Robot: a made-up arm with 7 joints.
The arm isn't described. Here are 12 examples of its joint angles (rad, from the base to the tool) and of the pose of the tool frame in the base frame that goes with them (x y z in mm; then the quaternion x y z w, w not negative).
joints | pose
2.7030 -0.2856 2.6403 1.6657 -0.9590 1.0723 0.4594 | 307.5 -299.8 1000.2 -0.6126 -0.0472 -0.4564 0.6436
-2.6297 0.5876 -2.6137 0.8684 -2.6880 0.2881 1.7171 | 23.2 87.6 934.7 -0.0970 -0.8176 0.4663 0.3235
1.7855 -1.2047 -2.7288 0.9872 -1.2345 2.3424 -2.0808 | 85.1 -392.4 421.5 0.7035 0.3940 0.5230 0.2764
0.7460 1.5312 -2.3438 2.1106 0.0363 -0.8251 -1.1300 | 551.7 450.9 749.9 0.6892 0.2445 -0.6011 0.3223
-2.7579 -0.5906 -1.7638 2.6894 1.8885 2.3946 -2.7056 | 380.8 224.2 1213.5 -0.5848 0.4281 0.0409 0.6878
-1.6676 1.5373 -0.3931 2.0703 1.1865 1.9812 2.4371 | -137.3 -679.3 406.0 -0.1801 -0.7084 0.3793 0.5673
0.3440 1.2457 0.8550 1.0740 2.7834 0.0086 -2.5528 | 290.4 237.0 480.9 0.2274 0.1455 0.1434 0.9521
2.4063 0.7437 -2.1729 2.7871 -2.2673 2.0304 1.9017 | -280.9 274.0 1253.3 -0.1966 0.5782 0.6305 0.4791
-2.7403 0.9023 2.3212 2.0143 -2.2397 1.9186 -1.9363 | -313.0 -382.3 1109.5 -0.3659 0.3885 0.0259 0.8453
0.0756 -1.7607 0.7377 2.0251 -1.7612 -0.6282 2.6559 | -571.7 174.7 567.7 0.3723 -0.7405 0.5533 0.0830
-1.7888 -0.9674 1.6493 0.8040 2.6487 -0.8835 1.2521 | 224.8 197.3 846.5 -0.2644 0.4693 0.7142 0.4469
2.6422 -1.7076 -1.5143 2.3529 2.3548 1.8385 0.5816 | 683.7 -208.3 404.3 -0.8582 -0.3770 -0.1948 0.2889
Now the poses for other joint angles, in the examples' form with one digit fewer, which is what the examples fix.
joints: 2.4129 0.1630 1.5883 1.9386 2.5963 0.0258 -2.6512
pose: -340 -73 1103 -0.747 -0.374 -0.548 0.038
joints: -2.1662 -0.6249 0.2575 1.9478 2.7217 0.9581 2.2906
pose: 38 156 1270 0.926 0.138 -0.322 0.140
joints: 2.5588 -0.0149 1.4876 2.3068 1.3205 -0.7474 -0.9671
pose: -154 -23 1269 0.749 0.417 0.361 0.367
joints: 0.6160 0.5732 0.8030 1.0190 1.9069 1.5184 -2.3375
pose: 187 432 768 0.848 -0.082 0.372 0.368
